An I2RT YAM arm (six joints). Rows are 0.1 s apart.
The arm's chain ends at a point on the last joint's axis. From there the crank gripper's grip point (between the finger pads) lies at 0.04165 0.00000 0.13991 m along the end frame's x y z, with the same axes.
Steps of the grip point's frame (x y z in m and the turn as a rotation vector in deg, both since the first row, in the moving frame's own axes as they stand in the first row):
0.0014 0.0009 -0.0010 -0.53 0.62 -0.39
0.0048 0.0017 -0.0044 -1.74 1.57 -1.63
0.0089 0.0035 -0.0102 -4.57 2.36 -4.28
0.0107 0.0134 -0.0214 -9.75 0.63 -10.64
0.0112 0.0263 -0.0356 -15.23 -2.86 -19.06
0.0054 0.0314 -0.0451 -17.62 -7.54 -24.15
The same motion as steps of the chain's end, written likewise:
-0.0001 -0.0001 -0.0005 -0.53 0.62 -0.39
0.0009 -0.0013 -0.0032 -1.74 1.57 -1.63
0.0029 -0.0042 -0.0080 -4.57 2.36 -4.28
0.0077 -0.0023 -0.0196 -9.75 0.63 -10.64
0.0142 0.0023 -0.0344 -15.23 -2.86 -19.06
0.0180 0.0025 -0.0453 -17.62 -7.54 -24.15

